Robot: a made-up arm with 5 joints.
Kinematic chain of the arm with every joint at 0, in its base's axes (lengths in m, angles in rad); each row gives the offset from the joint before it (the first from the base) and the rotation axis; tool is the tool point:
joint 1: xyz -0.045 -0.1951 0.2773 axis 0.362 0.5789 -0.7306
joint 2: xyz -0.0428 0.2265 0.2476 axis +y
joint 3: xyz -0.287 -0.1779 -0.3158 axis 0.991 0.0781 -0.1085
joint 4: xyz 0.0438 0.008 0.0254 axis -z
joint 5: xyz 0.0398 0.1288 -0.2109 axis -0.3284 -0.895 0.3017
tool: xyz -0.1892 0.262 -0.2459
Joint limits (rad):
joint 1: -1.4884..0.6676
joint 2: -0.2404..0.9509
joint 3: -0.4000..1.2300
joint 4: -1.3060..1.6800
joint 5: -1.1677..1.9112
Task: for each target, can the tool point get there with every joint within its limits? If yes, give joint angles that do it. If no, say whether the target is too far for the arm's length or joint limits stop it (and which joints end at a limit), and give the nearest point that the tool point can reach.
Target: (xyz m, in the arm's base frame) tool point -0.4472 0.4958 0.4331
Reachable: yes | joints 0.4750 0.8057 -0.0213 0.5798 -0.3608
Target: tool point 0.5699 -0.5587 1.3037
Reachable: no: joint limits stop it (at a limit: joint 1, joint 2, joint 3, joint 5) | nearest point 0.1297 -0.0598 0.9855 | short by 0.738 m
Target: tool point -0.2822 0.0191 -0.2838
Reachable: yes | joints 0.3277 0.1877 -0.0571 1.3302 0.6886
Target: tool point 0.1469 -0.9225 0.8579
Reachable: no: joint limits stop it (at a limit: joint 1, joint 2, joint 3, joint 4, joint 5) | nearest point 0.1242 -0.8657 0.3951 | short by 0.467 m
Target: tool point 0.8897 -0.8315 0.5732
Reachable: no: joint limits stop it (at a limit: joint 1, joint 3, joint 4) | nearest point 0.4216 -0.5596 0.3225 | short by 0.597 m
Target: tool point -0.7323 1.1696 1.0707
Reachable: no: too far | nearest point -0.5082 0.5296 0.8443 | short by 0.715 m
